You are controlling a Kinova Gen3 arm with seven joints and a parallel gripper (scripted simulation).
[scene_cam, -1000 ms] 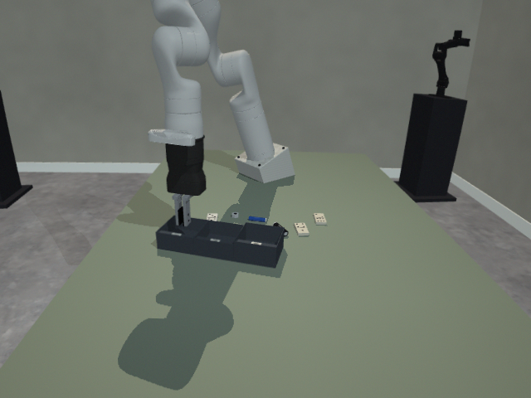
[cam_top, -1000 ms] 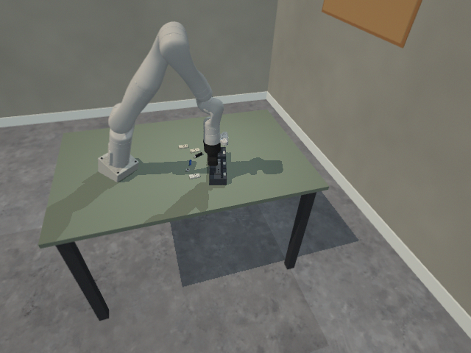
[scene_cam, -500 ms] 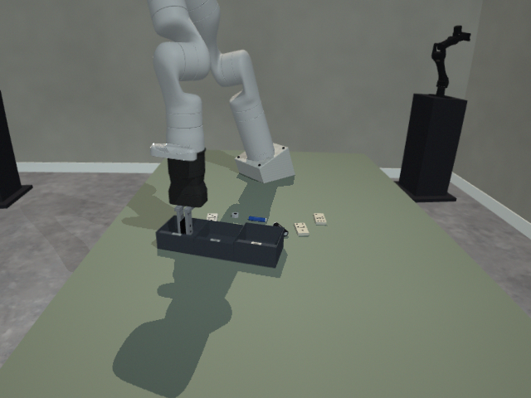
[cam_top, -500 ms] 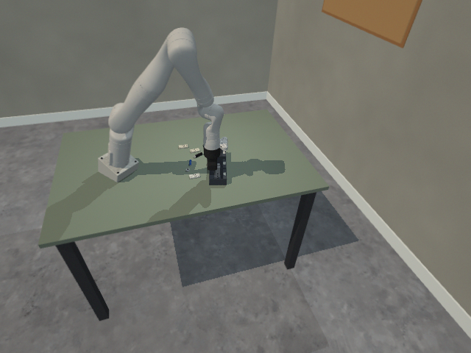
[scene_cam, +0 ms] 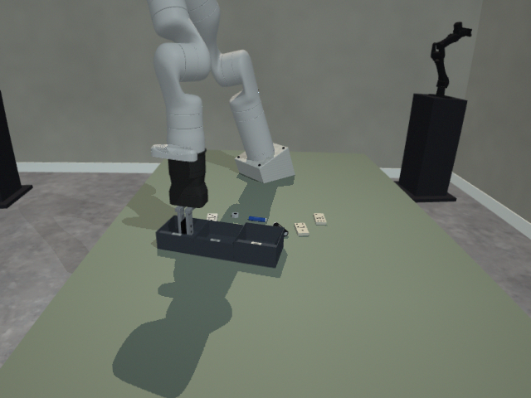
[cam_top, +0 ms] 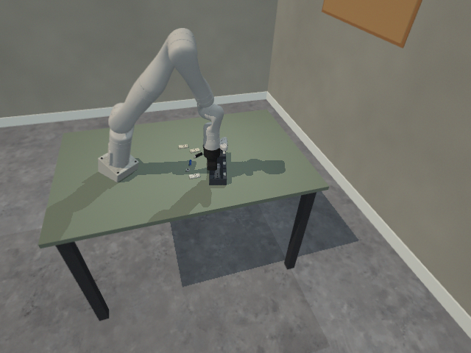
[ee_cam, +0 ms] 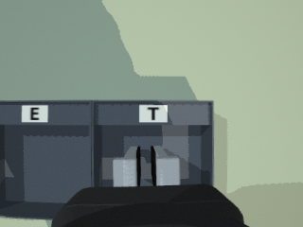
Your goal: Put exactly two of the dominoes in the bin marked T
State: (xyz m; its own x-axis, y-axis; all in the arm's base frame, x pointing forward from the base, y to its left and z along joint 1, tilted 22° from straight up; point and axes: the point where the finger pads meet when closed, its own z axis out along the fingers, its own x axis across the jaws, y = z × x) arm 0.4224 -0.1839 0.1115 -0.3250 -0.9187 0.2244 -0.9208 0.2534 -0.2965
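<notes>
The dark three-part bin is 70 mm to the left of my hand, 30 mm ahead of it and 10 mm below it. Round my hand: blue cylinder (160 mm to the left, 90 mm behind, 30 mm below); small grey nut (120 mm behind, 110 mm to the left, 30 mm below); black cylinder (210 mm to the left, 30 mm below, 30 mm behind).
</notes>
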